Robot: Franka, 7 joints.
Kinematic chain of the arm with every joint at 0, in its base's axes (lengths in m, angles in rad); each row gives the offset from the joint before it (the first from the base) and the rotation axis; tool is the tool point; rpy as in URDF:
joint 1: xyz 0 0 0.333 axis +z
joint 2: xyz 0 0 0 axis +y
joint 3: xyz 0 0 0.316 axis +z
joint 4: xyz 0.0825 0 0 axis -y
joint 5: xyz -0.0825 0 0.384 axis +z
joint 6: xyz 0 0 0 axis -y
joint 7: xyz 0.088 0 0 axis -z
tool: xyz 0 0 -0.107 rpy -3.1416 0 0
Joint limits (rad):
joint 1: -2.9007..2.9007
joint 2: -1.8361..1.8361
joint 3: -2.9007..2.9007
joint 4: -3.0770..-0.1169
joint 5: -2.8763..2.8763
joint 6: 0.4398..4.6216
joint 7: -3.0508..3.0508
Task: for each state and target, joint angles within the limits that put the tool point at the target. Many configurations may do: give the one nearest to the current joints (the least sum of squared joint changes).
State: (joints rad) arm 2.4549 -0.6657 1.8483 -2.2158 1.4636 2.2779 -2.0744
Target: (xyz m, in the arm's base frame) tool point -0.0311 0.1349 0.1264
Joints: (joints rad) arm 1.8026 -1.3931 2.6948 -3.0770 1.1411 1.7861 -2.0744
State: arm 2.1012 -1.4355 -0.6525 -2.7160 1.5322 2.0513 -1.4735
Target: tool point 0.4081 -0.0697 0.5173
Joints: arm 1.3340 -1.7277 -1.2639 -2.5214 1.5262 2.1255 -1.4735
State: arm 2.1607 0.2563 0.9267 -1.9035 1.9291 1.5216 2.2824
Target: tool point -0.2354 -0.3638 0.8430
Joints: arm 2.6565 -0.4521 0.7743 -1.5840 1.9331 1.0106 2.2824
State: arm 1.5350 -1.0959 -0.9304 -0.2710 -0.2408 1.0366 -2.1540
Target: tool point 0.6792 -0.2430 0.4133
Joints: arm 2.3083 -1.5468 -1.2497 -0.5688 -0.3408 1.0831 -2.1540
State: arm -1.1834 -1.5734 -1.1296 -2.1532 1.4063 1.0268 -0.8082
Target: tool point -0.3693 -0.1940 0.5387
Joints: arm -0.9159 -1.4919 -1.4105 -2.2746 1.3662 1.1372 -0.8082
